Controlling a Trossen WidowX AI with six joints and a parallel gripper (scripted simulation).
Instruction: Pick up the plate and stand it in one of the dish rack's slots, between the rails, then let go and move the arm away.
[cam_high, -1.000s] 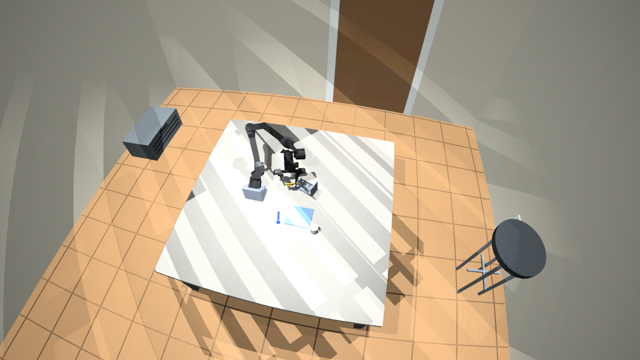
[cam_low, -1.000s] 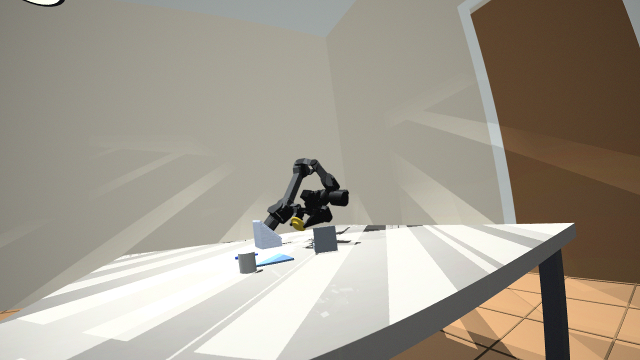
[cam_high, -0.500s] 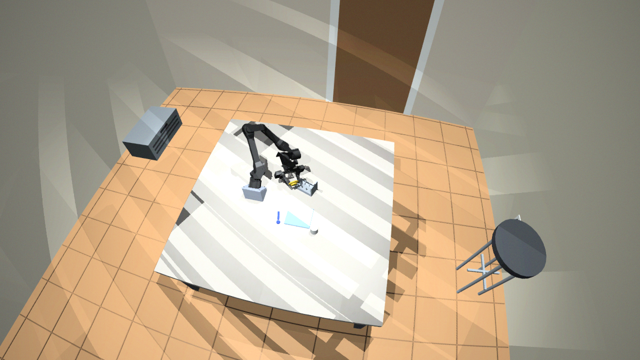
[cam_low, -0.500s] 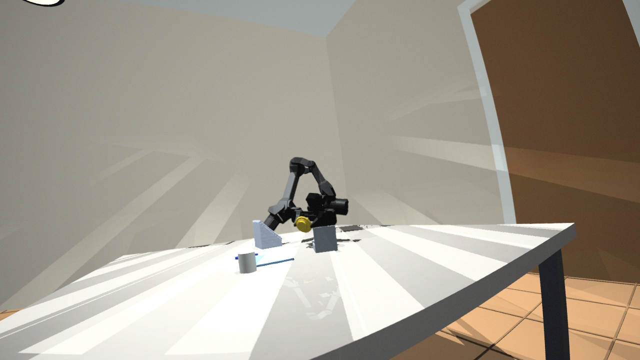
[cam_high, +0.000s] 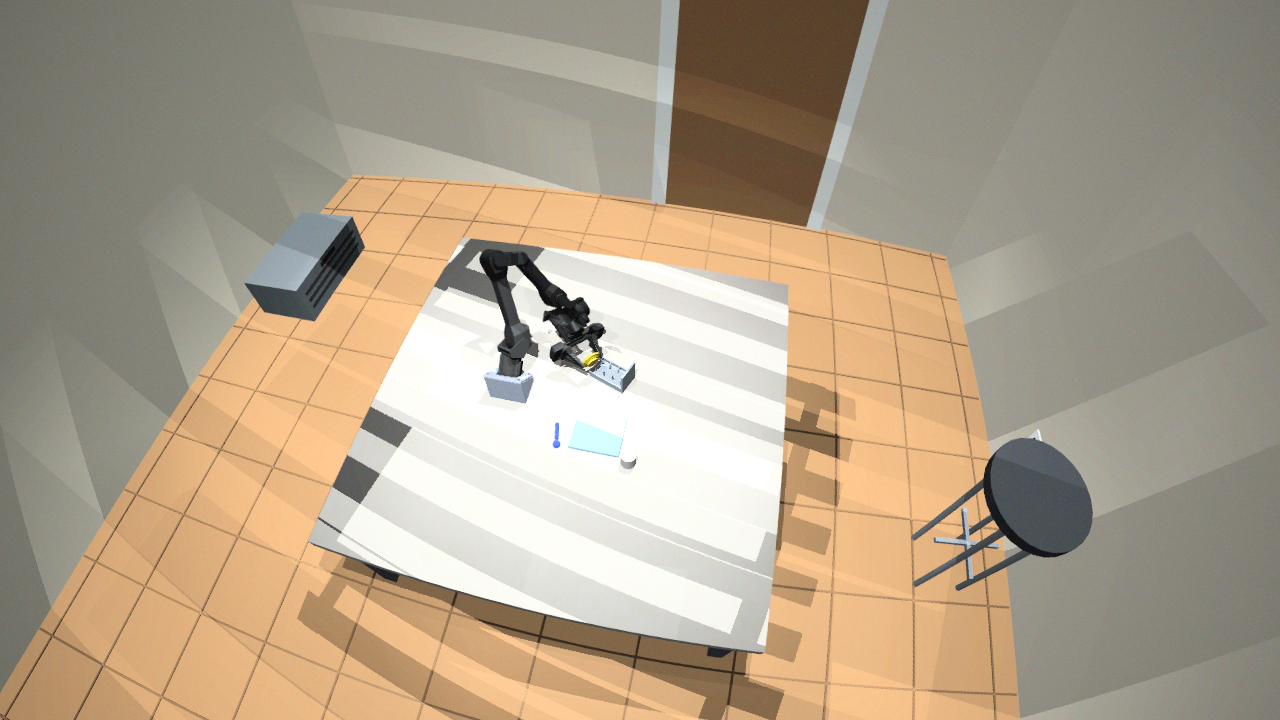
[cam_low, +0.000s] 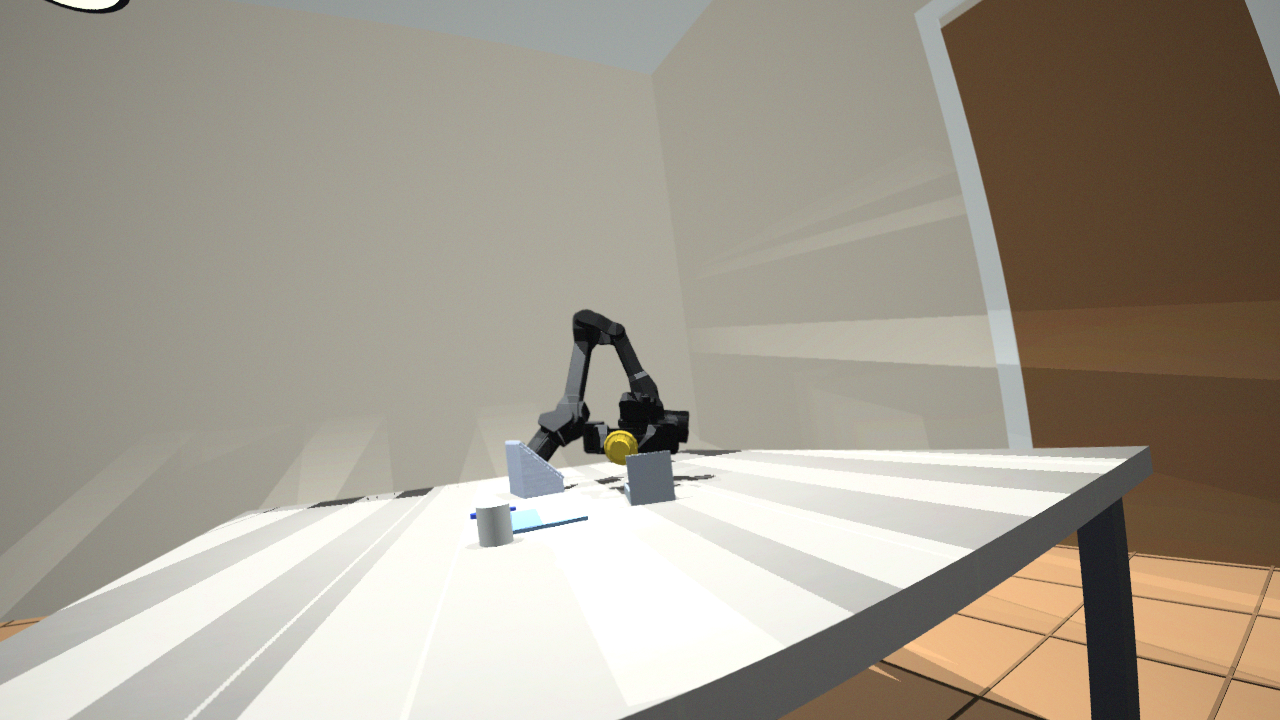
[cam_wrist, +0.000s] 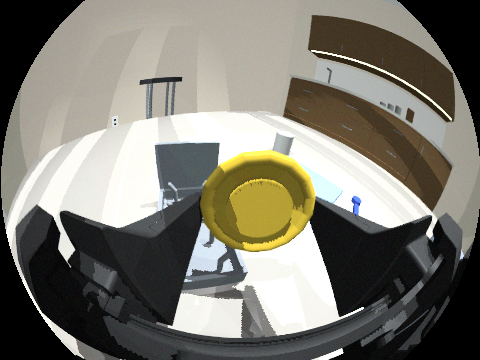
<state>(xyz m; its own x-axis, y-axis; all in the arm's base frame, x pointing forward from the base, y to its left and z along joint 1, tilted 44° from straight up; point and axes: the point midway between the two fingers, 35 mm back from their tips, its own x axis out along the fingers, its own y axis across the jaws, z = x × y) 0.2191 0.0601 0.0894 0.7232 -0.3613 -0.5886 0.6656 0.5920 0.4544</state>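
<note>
My gripper tip is now 5 cm short of the grey dish rack, 2 cm to the right of it and 6 cm above it. Also, from my gripper tip: yellow plate (1 cm behind); light blue mat (5 cm ahead, 19 cm to the right, 8 cm below).
</note>
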